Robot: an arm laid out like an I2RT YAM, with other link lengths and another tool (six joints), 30 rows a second.
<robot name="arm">
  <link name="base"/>
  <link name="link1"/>
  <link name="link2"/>
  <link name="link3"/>
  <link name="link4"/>
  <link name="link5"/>
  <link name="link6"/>
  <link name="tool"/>
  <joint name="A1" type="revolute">
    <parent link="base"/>
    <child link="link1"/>
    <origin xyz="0 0 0.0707" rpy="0 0 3.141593"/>
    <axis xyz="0 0 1"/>
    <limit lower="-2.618" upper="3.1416"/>
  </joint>
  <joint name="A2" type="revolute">
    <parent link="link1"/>
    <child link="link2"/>
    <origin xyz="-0.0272 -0.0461 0.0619" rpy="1.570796 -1.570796 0"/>
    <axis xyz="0 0 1"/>
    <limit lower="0" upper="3.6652"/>
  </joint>
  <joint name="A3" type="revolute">
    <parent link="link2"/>
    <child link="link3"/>
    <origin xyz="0 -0.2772 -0.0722" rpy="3.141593 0 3.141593"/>
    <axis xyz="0 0 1"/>
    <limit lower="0" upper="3.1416"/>
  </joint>
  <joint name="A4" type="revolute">
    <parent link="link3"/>
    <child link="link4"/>
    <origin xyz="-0.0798 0.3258 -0.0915" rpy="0 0 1.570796"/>
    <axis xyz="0 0 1"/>
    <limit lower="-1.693" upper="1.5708"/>
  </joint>
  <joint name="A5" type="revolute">
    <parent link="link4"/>
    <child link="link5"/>
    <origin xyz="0.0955 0.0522 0.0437" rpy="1.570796 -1.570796 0"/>
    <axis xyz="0 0 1"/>
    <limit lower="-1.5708" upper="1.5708"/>
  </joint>
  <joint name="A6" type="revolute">
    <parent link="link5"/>
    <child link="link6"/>
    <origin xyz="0 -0.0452 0.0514" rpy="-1.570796 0 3.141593"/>
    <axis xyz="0 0 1"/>
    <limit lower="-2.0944" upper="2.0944"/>
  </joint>
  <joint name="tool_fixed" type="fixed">
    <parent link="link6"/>
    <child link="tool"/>
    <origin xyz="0.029 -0.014 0.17" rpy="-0.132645 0 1.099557"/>
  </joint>
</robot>
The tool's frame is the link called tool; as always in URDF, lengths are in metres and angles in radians.
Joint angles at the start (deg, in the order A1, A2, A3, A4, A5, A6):
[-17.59 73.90 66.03 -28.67 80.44 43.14]
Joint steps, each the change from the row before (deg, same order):
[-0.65 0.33 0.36 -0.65 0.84 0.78]
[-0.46 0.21 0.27 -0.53 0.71 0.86]
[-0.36 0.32 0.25 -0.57 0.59 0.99]
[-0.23 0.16 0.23 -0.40 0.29 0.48]
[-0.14 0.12 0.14 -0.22 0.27 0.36]
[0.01 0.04 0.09 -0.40 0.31 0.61]
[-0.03 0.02 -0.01 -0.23 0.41 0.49]
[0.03 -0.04 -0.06 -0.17 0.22 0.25]
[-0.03 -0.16 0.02 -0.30 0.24 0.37]
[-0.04 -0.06 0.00 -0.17 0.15 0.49]
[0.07 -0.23 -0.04 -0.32 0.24 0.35]
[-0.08 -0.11 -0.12 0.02 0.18 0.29]
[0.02 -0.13 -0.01 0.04 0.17 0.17]
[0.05 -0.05 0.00 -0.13 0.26 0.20]
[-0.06 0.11 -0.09 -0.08 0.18 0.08]
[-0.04 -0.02 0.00 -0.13 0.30 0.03]
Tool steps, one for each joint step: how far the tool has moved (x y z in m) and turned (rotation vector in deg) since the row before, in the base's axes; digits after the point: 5 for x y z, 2 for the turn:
[-0.00540 -0.00427 0.00140 -0.43 -0.02 -1.40]
[-0.00431 -0.00292 0.00157 -0.44 -0.26 -1.10]
[-0.00306 -0.00238 0.00042 -0.35 -0.24 -0.91]
[-0.00186 -0.00144 0.00079 -0.17 -0.09 -0.49]
[-0.00129 -0.00091 0.00064 -0.18 -0.10 -0.38]
[-0.00113 0.00014 0.00062 -0.22 -0.19 -0.28]
[-0.00157 -0.00009 0.00051 -0.28 -0.14 -0.38]
[-0.00088 0.00032 0.00008 -0.13 -0.02 -0.16]
[-0.00180 0.00017 0.00136 -0.20 -0.19 -0.24]
[-0.00104 -0.00009 0.00066 -0.18 -0.34 -0.19]
[-0.00158 0.00086 0.00130 -0.19 -0.16 -0.14]
[-0.00139 -0.00028 0.00040 -0.19 -0.25 -0.23]
[-0.00080 0.00028 0.00136 -0.20 -0.28 -0.12]
[-0.00082 0.00043 0.00078 -0.18 -0.06 -0.16]
[-0.00061 -0.00039 -0.00112 -0.04 0.23 -0.20]
[-0.00134 -0.00008 0.00060 -0.15 0.14 -0.27]

